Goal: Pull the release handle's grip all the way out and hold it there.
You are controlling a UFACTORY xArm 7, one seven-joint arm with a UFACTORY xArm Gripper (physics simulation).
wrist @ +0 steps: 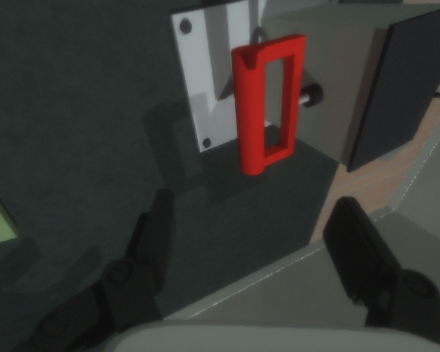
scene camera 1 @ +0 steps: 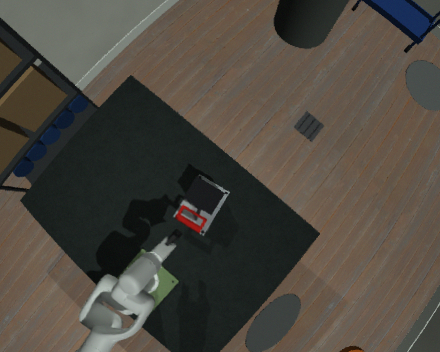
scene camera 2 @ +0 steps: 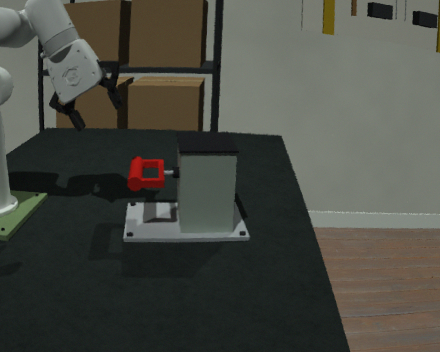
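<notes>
The red handle grip (scene camera 1: 188,225) (scene camera 2: 136,174) (wrist: 250,115) is a rectangular loop with a thick round outer bar. It stands off the side of a grey-green housing (scene camera 2: 207,192) (wrist: 330,65) with a dark top. A short stretch of metal rod (scene camera 2: 170,172) (wrist: 304,99) shows between loop and housing. The housing stands on a white base plate (scene camera 2: 137,220) (wrist: 187,50). My gripper (scene camera 1: 175,235) (scene camera 2: 99,116) (wrist: 252,212) is open and empty, tilted toward the handle. In scene camera 2 it is above and left of the grip, apart from it.
The fixture stands on a dark table top (scene camera 1: 150,125) (scene camera 2: 225,300). A green plate (scene camera 1: 167,285) (scene camera 2: 25,215) (wrist: 6,227) lies under the arm's base. A shelf rack (scene camera 2: 216,60) with cardboard boxes (scene camera 1: 35,97) (scene camera 2: 167,35) stands beyond the table.
</notes>
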